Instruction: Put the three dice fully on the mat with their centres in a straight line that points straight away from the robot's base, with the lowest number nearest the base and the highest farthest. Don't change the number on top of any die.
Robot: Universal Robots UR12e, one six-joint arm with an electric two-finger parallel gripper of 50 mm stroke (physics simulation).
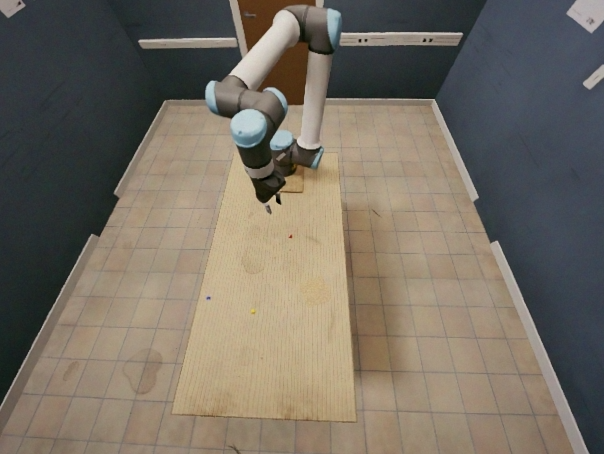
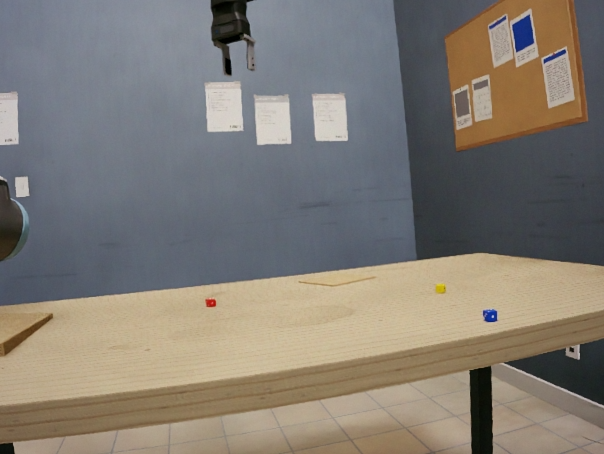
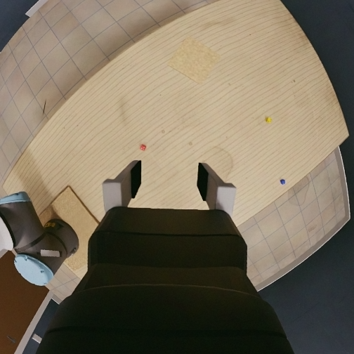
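Seen in the pictures: gripper, fingertip midpoint: (image 1: 274, 207) (image 2: 239, 72); arm's base, link origin: (image 1: 283, 166).
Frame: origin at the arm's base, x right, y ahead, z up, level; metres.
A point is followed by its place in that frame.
Note:
A red die (image 1: 290, 236) {x -0.192, y 0.530, z -0.019 m} (image 2: 211, 302) {x -0.182, y 0.530, z -0.024 m} (image 3: 143, 147) lies on the table, the nearest of the dice to the robot's base. A yellow die (image 1: 253, 311) {x -0.117, y 0.992, z -0.018 m} (image 2: 440, 288) {x -0.104, y 0.988, z -0.024 m} (image 3: 268, 119) lies farther out. A blue die (image 1: 208, 298) {x 0.143, y 0.988, z -0.019 m} (image 2: 490, 315) {x 0.155, y 0.982, z -0.023 m} (image 3: 282, 181) lies near the table's long edge. The numbers on top are too small to read. A square tan mat (image 1: 315, 291) {x -0.410, y 0.815, z -0.029 m} (image 2: 336, 281) {x -0.361, y 0.808, z -0.029 m} (image 3: 194, 59) lies flat on the table, with all three dice off it. My gripper (image 1: 273, 205) {x -0.184, y 0.628, z 0.447 m} (image 2: 239, 67) {x -0.184, y 0.628, z 0.447 m} (image 3: 169, 172) is open and empty, high above the table.
The robot's base stands on a wooden board (image 1: 295, 186) {x -0.126, y 0.149, z -0.017 m} (image 2: 20, 327) {x -0.002, y 0.205, z -0.014 m} (image 3: 75, 210) at one end of the long table (image 1: 260, 390) {x -0.258, y 1.304, z -0.033 m} (image 2: 250, 370) {x 0.261, y 0.641, z -0.033 m} (image 3: 240, 65). Blue walls surround the room. A cork board (image 2: 510, 95) hangs on a wall.

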